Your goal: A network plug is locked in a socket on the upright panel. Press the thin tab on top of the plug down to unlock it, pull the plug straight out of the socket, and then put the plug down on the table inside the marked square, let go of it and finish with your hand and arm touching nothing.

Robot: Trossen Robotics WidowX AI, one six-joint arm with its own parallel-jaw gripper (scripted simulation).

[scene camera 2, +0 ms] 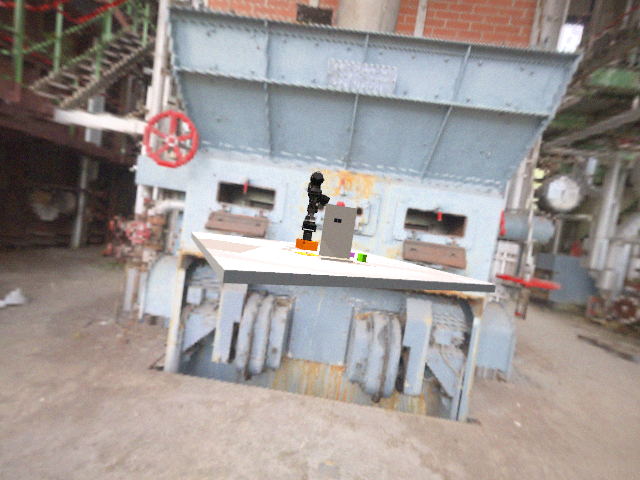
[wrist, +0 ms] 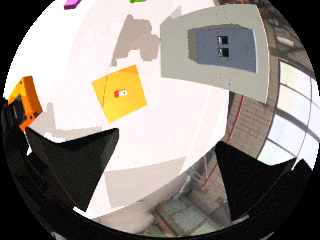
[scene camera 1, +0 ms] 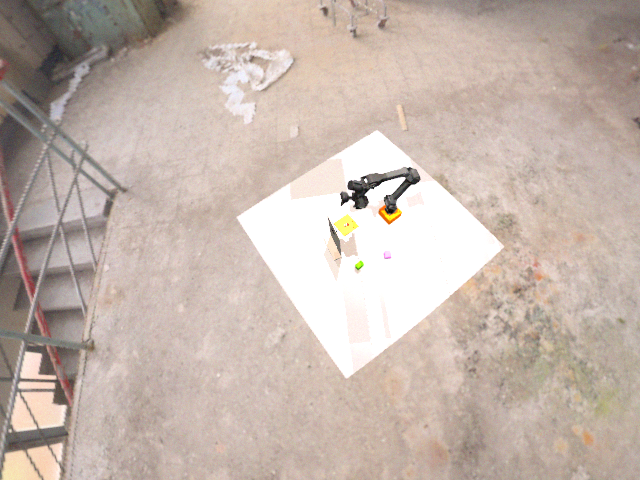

Labels:
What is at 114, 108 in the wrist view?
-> An orange marked square.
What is my gripper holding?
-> Nothing.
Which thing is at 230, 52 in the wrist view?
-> An upright grey panel.

